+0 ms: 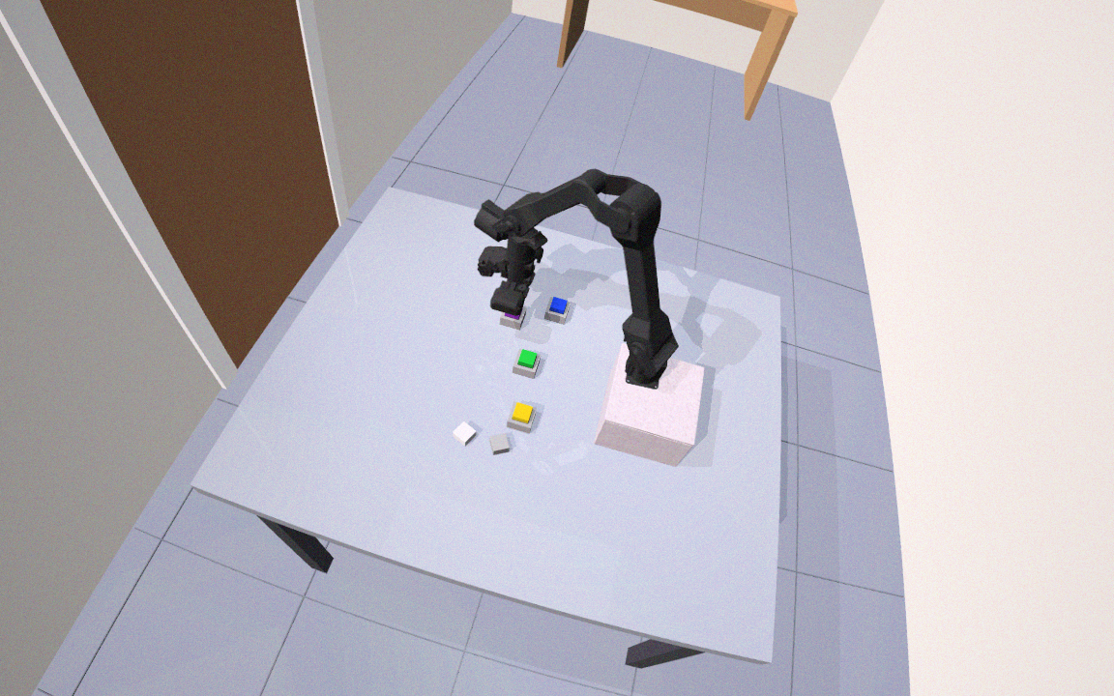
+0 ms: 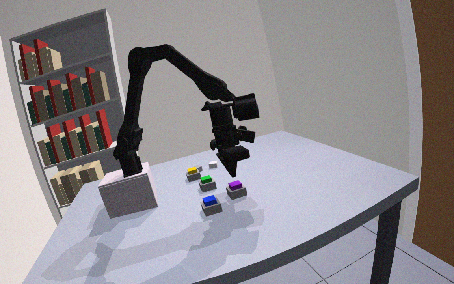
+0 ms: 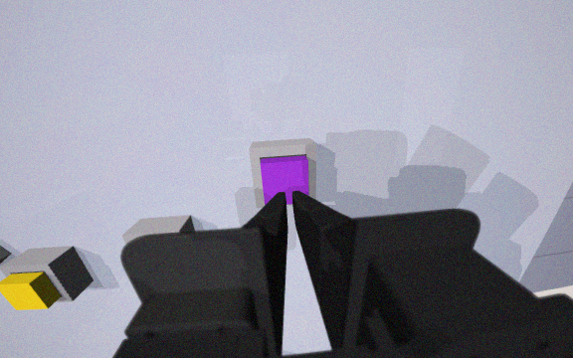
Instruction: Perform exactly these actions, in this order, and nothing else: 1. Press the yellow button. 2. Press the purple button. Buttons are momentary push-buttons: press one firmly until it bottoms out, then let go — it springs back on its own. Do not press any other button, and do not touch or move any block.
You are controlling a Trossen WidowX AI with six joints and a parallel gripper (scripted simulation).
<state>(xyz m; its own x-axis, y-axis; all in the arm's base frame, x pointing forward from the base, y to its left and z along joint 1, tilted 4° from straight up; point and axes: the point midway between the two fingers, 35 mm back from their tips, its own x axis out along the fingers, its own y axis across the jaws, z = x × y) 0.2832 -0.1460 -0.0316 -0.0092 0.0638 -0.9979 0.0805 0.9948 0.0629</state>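
My gripper tip is 30 mm above the purple button. From my gripper tip the other things lie so: green button 60 mm behind, 120 mm to the left, 30 mm below; then blue button 90 mm behind, 40 mm to the right, 30 mm below; then yellow button 70 mm behind, 250 mm to the left, 30 mm below.
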